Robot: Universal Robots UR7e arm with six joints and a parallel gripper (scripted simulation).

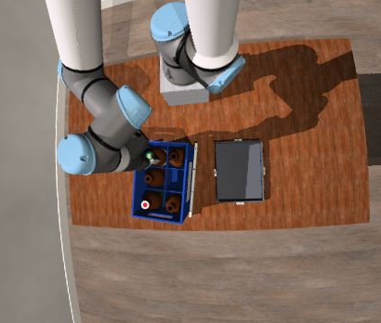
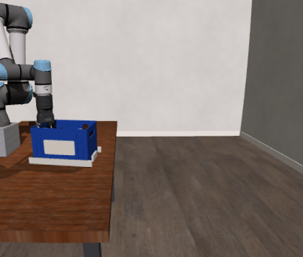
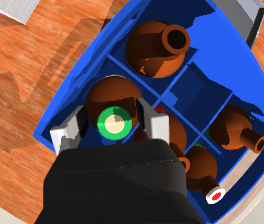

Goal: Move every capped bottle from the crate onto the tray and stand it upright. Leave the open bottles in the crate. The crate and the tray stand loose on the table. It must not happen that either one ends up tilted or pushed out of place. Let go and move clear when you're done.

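Now: the green-capped bottle 60 mm below my hand. The rest, counted from my hand: brown bottle (190 mm ahead, 60 mm to the left, 60 mm below); blue crate (90 mm ahead, 30 mm to the left, 70 mm below); red-capped bottle (170 mm ahead, 30 mm to the right, 60 mm below).
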